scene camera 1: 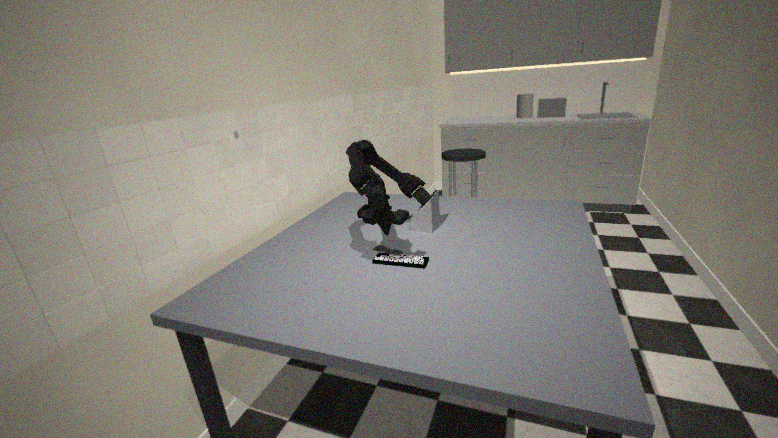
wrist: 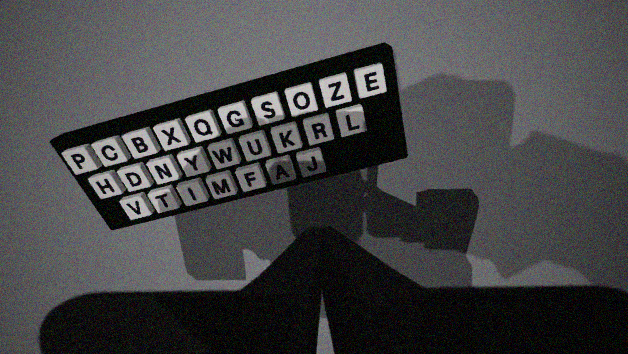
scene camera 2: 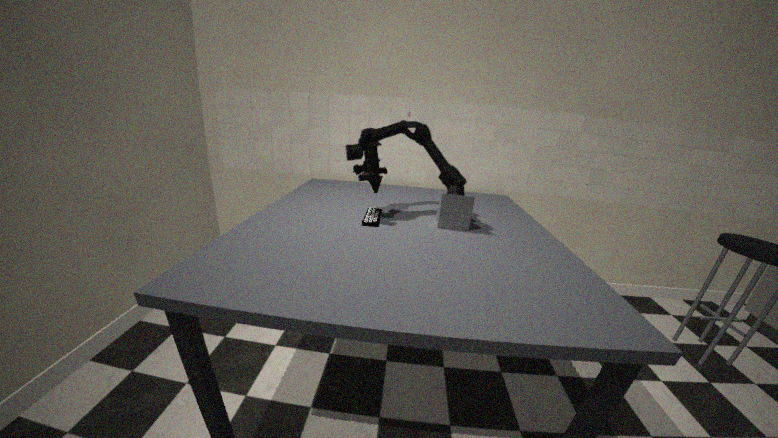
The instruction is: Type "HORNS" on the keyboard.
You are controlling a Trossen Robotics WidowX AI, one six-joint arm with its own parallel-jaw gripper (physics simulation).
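Note:
A small black keyboard (scene camera 1: pixel 400 265) (scene camera 2: pixel 371 224) (wrist: pixel 320 65) with white letter keys lies on the table. In the wrist view it is tilted, left end lower. The S key (wrist: pixel 268 108), O key (wrist: pixel 301 100) and H key (wrist: pixel 105 185) show. The N key (wrist: pixel 162 169) and R key (wrist: pixel 319 130) are in the middle row. My gripper (scene camera 1: pixel 387 232) (scene camera 2: pixel 375 191) (wrist: pixel 319 239) is shut and empty, pointing down above the table. In the wrist view its tips appear below the keyboard's lower edge, under the A and J keys. No contact with a key shows.
The arm's base stands on a pale block (scene camera 1: pixel 427 216) (scene camera 2: pixel 456 212) on the grey-blue table (scene camera 1: pixel 435 326) (scene camera 2: pixel 353 282). Arm shadows fall on the table and across some lower keys. A stool (scene camera 1: pixel 463 155) (scene camera 2: pixel 748 247) stands beyond the table, and a kitchen counter (scene camera 1: pixel 544 122) is at the back.

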